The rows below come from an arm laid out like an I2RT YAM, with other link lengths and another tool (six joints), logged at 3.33 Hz.
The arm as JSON. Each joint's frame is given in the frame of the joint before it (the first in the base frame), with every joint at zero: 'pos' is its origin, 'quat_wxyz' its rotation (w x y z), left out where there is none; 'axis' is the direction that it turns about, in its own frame. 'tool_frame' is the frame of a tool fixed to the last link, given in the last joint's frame.
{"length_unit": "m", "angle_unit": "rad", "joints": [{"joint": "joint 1", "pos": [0.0, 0.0, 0.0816], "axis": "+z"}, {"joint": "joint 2", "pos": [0.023, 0.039, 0.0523], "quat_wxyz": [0.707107, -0.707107, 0.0, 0.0], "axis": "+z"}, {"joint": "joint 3", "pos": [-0.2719, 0.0, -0.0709], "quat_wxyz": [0.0, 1.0, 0.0, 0.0], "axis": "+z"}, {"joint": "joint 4", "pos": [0.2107, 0.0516, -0.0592], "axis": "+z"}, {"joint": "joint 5", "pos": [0.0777, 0.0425, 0.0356], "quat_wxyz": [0.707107, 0.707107, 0.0, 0.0], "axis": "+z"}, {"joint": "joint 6", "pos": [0.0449, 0.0, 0.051], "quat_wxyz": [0.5, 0.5, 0.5, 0.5], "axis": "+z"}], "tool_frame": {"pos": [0.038, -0.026, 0.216], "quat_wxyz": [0.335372, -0.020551, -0.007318, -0.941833]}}
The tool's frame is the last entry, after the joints.
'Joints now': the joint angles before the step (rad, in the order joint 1, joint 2, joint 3, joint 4, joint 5, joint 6). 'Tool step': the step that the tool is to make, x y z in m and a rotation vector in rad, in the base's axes. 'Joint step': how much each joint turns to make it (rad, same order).
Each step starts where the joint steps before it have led.
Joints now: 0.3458 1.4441 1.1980 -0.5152 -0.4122 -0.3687
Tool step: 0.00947 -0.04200 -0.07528 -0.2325 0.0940 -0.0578
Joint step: -0.0004 0.1228 0.0073 -0.0786 0.1789 -0.0828
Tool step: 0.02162 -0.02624 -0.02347 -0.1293 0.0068 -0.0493
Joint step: 0.0000 0.0927 0.0515 -0.0133 0.1267 -0.0255
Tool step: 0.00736 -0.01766 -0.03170 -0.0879 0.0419 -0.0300
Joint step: 0.0000 0.0865 0.0155 0.0013 0.0743 -0.0085
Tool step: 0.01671 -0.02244 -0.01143 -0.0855 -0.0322 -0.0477
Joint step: 0.0000 0.0455 -0.0102 0.0571 0.1031 -0.0011
